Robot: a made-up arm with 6 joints.
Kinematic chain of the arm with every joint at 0, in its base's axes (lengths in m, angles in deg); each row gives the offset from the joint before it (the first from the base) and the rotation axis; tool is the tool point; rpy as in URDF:
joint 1: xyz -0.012 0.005 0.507 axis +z
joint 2: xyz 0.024 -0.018 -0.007 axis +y
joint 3: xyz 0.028 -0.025 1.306 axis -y
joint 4: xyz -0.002 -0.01 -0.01 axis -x
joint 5: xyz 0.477 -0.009 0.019 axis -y
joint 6: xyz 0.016 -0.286 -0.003 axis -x
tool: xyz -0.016 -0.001 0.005 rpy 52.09 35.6 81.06
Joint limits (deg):
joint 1: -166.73..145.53
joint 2: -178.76..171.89
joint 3: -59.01..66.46
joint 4: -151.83..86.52
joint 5: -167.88..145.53
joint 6: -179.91..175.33
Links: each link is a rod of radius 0.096 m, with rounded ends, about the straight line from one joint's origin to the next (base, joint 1, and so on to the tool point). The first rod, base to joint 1, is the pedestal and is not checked.
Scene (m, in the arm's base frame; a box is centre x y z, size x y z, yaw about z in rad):
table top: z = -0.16
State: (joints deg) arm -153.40 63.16 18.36 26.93 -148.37 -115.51
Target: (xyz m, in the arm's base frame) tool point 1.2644 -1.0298 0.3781
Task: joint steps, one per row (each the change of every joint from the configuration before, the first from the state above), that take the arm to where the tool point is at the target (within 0.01 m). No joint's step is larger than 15 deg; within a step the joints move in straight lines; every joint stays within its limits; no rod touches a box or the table.
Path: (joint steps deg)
1: 13.80 1.51 -1.57 0.97 -0.01 -0.04
2: 13.81 1.50 -1.58 0.98 0.00 -0.04
3: 13.80 1.51 -1.57 0.97 -0.01 -0.04
4: 13.81 1.50 -1.58 0.98 0.00 -0.03
5: 13.80 1.51 -1.57 0.97 -0.01 -0.04
6: 13.81 1.51 -1.58 0.98 -0.01 -0.04
7: 13.80 1.50 -1.57 0.97 0.00 -0.04
8: 13.81 1.51 -1.57 0.98 -0.01 -0.04
9: 13.80 1.51 -1.58 0.97 0.00 -0.04

